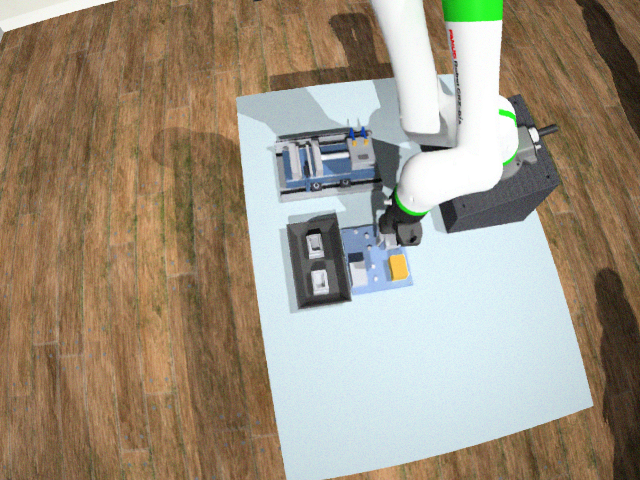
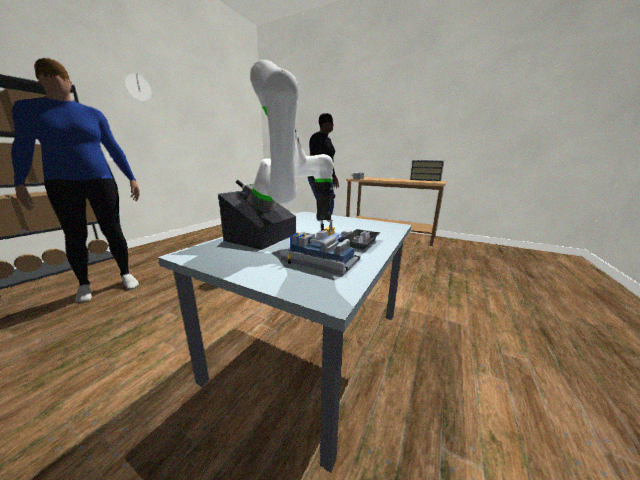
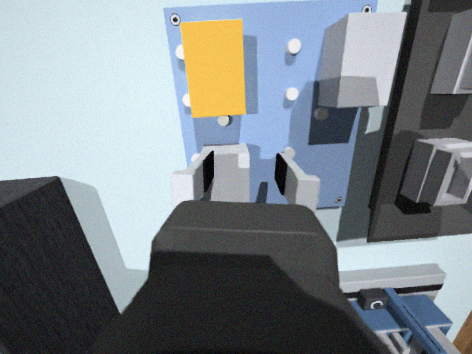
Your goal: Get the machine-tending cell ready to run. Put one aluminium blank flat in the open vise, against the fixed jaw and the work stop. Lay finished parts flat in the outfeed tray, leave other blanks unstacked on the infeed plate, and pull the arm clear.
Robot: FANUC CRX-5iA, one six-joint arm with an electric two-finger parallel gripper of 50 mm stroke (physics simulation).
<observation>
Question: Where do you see a blue infeed plate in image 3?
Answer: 325, 148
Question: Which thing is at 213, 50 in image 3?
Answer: A yellow block.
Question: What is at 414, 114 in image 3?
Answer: A dark outfeed tray.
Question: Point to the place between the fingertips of my gripper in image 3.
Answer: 244, 164
</observation>
